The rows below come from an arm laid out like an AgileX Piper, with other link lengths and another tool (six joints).
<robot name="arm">
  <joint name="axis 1" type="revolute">
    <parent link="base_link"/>
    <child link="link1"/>
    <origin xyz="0 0 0.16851" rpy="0 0 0"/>
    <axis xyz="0 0 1"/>
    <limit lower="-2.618" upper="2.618"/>
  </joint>
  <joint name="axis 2" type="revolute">
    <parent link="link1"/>
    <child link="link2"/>
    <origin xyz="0 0 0" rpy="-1.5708 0 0"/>
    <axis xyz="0 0 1"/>
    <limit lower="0" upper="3.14"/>
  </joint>
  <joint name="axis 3" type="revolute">
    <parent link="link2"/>
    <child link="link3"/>
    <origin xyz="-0.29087 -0.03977 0" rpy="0 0 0"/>
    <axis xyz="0 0 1"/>
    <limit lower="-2.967" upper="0"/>
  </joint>
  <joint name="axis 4" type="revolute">
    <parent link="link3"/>
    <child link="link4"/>
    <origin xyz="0.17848 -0.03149 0" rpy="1.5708 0 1.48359"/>
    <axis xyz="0 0 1"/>
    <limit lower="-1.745" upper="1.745"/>
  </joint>
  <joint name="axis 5" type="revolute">
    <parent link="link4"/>
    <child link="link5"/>
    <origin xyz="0 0 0" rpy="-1.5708 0 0"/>
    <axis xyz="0 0 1"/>
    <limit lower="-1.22" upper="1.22"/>
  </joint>
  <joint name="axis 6" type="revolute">
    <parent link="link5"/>
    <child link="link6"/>
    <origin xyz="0 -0.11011 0" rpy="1.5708 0 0"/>
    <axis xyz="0 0 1"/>
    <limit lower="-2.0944" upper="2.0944"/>
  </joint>
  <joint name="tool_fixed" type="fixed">
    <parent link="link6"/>
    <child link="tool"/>
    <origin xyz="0.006 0.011 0.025" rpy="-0.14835 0 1.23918"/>
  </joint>
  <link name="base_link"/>
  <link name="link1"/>
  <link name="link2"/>
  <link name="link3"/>
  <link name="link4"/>
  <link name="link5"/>
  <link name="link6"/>
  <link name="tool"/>
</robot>
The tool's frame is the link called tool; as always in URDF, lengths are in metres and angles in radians.
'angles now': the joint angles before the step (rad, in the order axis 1, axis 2, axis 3, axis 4, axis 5, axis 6). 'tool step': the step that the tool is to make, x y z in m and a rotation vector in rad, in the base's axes. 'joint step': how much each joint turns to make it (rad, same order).
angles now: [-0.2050, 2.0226, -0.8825, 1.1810, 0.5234, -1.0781]
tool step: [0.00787, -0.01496, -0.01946, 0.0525, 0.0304, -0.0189]
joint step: [-0.0625, 0.0947, -0.0417, 0.0345, 0.0512, -0.0612]
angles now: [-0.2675, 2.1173, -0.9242, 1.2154, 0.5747, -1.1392]
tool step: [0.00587, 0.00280, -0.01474, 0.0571, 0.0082, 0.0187]
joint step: [-0.0061, 0.0739, -0.0266, 0.0611, 0.0476, -0.0737]
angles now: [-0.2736, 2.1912, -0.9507, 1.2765, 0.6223, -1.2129]
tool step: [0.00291, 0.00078, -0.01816, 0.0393, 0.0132, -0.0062]
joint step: [-0.0065, 0.0733, -0.0075, 0.0795, 0.0201, -0.0829]
